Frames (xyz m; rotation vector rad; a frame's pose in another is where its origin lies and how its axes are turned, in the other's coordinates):
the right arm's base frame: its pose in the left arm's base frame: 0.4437 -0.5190 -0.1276 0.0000 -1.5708 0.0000
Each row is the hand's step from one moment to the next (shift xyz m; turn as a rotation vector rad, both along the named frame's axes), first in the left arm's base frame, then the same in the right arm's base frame.
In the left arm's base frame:
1: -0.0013 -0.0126 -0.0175 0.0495 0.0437 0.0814
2: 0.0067 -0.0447 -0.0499 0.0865 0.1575 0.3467
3: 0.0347 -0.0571 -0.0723 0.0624 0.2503 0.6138
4: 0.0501 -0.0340 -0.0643 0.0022 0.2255 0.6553
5: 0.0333 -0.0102 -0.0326 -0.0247 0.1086 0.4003
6: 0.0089 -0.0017 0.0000 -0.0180 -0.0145 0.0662
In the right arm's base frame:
1: -0.0175 -0.0126 0.0013 0.0814 0.0437 -0.0495
2: -0.0499 -0.0447 -0.0067 0.3467 0.1575 -0.0865
3: -0.0723 -0.0571 -0.0347 0.6138 0.2503 -0.0624
4: -0.0643 -0.0340 -0.0501 0.6553 0.2255 -0.0022
5: -0.0326 -0.0102 -0.0333 0.4003 0.1086 0.0247
6: 0.0000 -0.0017 -0.0089 0.0662 -0.0145 0.0180

